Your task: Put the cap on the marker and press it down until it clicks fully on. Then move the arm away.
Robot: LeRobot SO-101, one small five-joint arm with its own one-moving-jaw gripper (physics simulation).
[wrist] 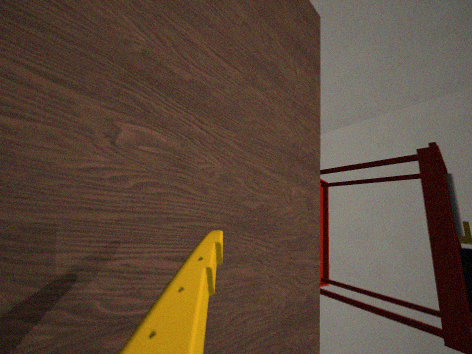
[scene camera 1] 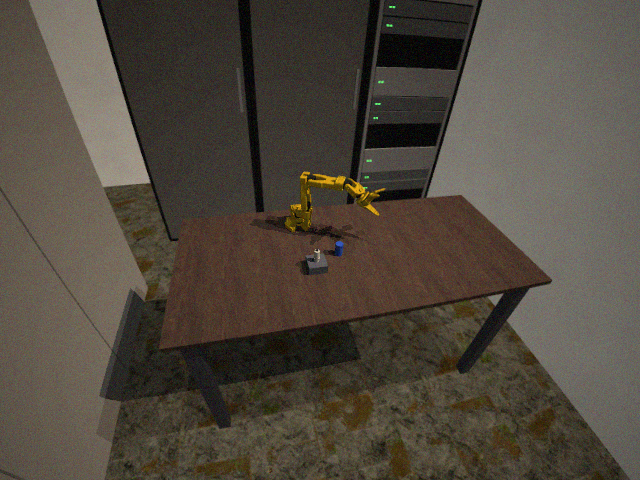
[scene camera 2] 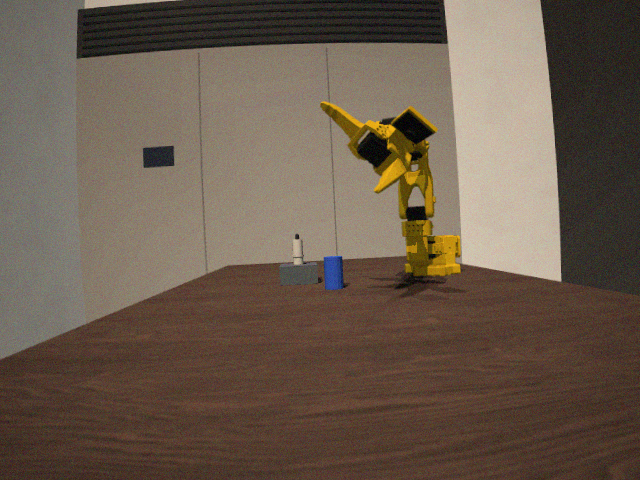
In view: a grey block (scene camera 2: 307, 273).
